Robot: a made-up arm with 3 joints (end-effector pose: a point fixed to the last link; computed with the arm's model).
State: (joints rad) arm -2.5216 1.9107 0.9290
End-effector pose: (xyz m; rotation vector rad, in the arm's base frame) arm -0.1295 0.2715 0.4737 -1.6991 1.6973 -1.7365
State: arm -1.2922 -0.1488 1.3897
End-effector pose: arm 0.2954 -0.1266 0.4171 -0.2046 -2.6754 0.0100
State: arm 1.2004 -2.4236 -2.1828
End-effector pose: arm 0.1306 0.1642 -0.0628 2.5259 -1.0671 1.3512
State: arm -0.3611 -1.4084 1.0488
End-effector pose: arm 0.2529 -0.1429 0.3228 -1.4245 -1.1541 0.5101
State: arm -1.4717 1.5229 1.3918
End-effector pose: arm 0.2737 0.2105 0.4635 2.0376 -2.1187 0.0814
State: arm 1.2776 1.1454 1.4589
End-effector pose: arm -0.1838 0.1358 -0.2155 0.2307 -0.1610 -1.1234
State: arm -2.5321 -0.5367 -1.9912
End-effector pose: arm -0.2009 -0.0901 0.3278 0.3461 -0.5277 -0.4186
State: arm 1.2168 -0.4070 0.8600
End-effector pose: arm -0.0702 -0.1603 -0.1440 -0.2077 0.3518 0.3525
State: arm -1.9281 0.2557 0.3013
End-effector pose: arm 0.1765 -0.0579 0.4867 0.2179 -2.2148 0.2304
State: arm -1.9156 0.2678 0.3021
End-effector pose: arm 0.1817 -0.0555 0.4850 0.2292 -2.2018 0.2392
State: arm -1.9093 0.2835 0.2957
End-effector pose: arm 0.1851 -0.0524 0.4839 0.2420 -2.1873 0.2526
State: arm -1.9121 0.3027 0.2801
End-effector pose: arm 0.1859 -0.0488 0.4839 0.2552 -2.1722 0.2713
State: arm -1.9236 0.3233 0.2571
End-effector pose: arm 0.1838 -0.0450 0.4849 0.2669 -2.1581 0.2937
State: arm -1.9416 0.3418 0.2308
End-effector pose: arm 0.1794 -0.0416 0.4868 0.2747 -2.1472 0.3161
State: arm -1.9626 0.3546 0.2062
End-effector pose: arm 0.1735 -0.0395 0.4891 0.2772 -2.1418 0.3341
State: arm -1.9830 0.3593 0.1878
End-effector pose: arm 0.1671 -0.0388 0.4913 0.2743 -2.1430 0.3440
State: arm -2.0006 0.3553 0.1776
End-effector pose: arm 0.1610 -0.0398 0.4933 0.2669 -2.1509 0.3444
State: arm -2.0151 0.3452 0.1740
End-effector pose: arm 0.1554 -0.0419 0.4949 0.2569 -2.1632 0.3377
